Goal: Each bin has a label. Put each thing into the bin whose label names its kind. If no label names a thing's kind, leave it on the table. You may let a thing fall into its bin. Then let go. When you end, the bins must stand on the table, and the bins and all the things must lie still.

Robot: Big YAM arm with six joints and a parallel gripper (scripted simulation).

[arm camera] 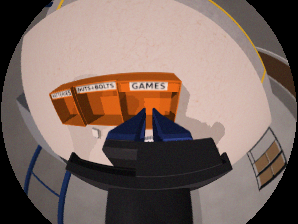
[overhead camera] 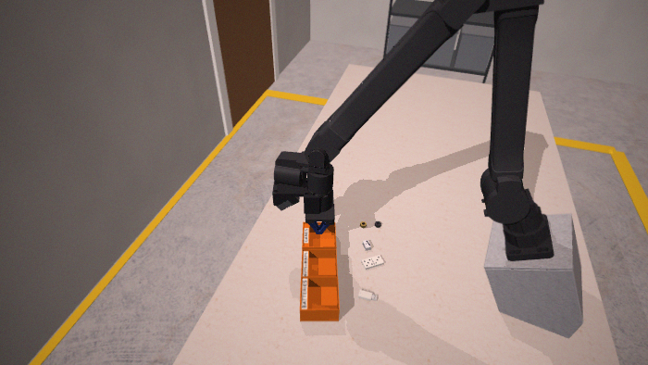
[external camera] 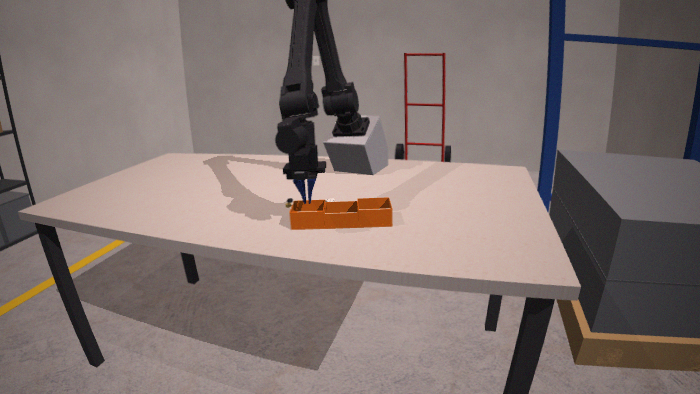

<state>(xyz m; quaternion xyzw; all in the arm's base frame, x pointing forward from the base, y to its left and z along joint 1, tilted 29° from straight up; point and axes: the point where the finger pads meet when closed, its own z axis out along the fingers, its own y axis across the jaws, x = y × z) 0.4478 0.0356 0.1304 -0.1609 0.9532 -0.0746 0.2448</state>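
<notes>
Now: the orange three-compartment bin 30 mm behind my hand, 80 mm to the left of it and 40 mm below it. From my hand the other things lie so: grey thing: 120 mm behind, 40 mm to the right, 50 mm below; white domino: 140 mm behind, 10 mm to the left, 60 mm below; brass nut: 90 mm behind, 110 mm to the right, 60 mm below.
</notes>
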